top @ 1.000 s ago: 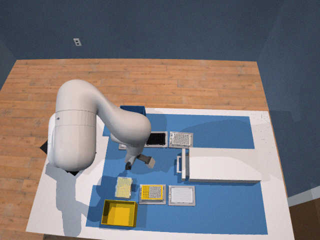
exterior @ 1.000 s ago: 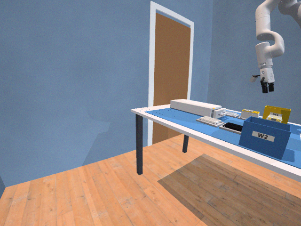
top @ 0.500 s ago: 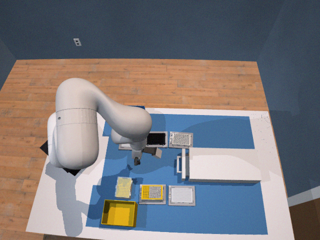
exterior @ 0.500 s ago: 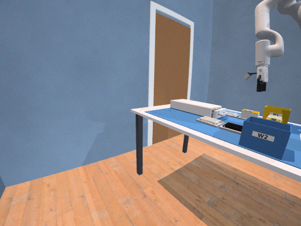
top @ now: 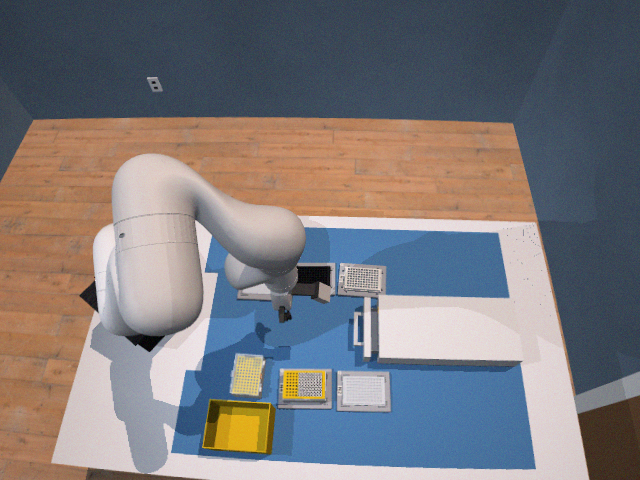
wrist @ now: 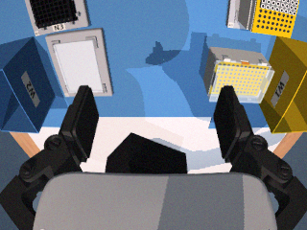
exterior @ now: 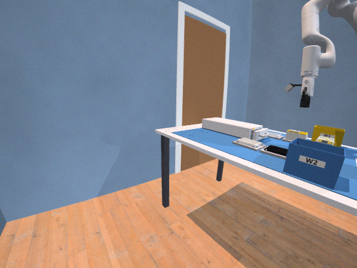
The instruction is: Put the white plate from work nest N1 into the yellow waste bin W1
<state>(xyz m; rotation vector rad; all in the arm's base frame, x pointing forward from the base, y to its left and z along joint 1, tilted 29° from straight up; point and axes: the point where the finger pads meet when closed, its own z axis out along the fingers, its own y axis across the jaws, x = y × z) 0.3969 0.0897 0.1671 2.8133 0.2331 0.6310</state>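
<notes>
My hand is 24 cm above the white plate, 21 cm to the right of it and 20 cm short of it. The rest, counted from my hand: yellow bin W1: 33 cm to the right, 22 cm below, 9 cm behind; black plate: 24 cm below, 19 cm to the left, 3 cm ahead; grey nest: 25 cm below, 21 cm to the left, 20 cm ahead.
</notes>
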